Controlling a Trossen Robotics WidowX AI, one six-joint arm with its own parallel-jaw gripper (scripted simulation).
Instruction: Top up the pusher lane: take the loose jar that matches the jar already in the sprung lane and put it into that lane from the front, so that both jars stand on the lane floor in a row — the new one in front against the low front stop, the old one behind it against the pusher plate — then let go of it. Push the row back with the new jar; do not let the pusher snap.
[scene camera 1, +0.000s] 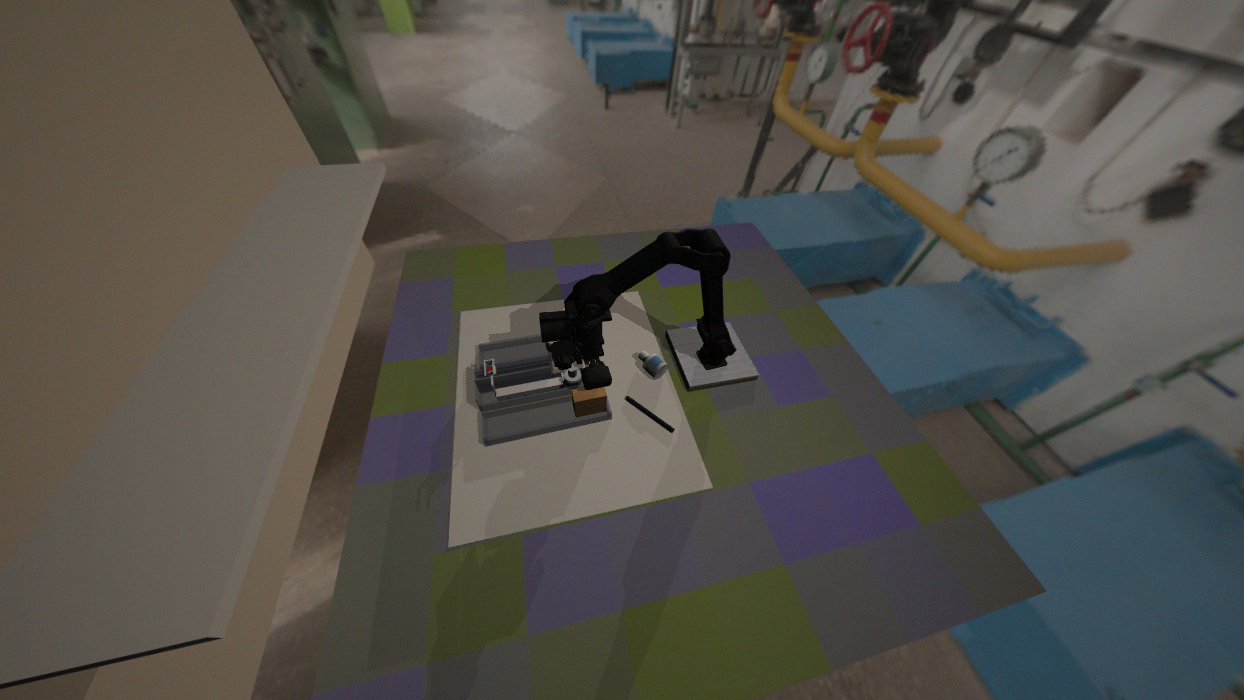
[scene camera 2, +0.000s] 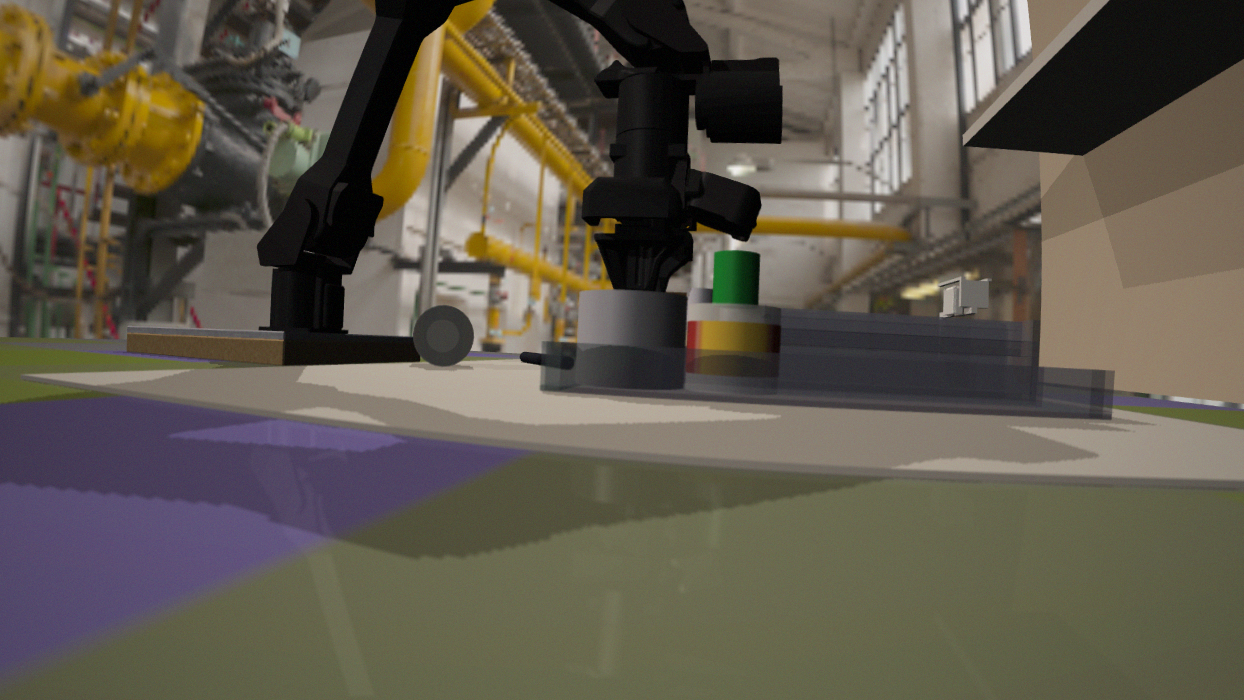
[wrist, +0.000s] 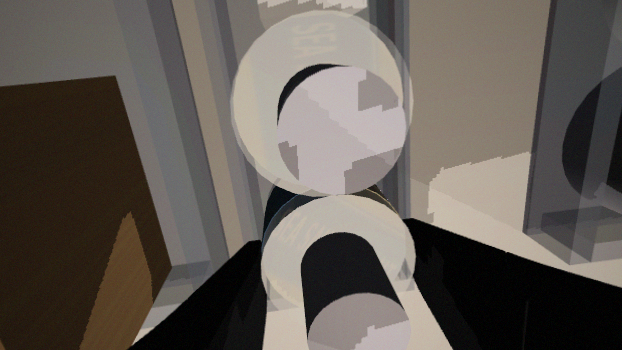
Scene:
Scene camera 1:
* gripper: 590, 373
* brown box: 585, 402
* tan shelf: 143, 549
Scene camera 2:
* grey cylinder: 606, 316
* tan shelf: 1102, 74
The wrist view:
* gripper: 332, 242
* grey-capped jar: 339, 265
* grey-capped jar: 321, 105
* brown box: 90, 258

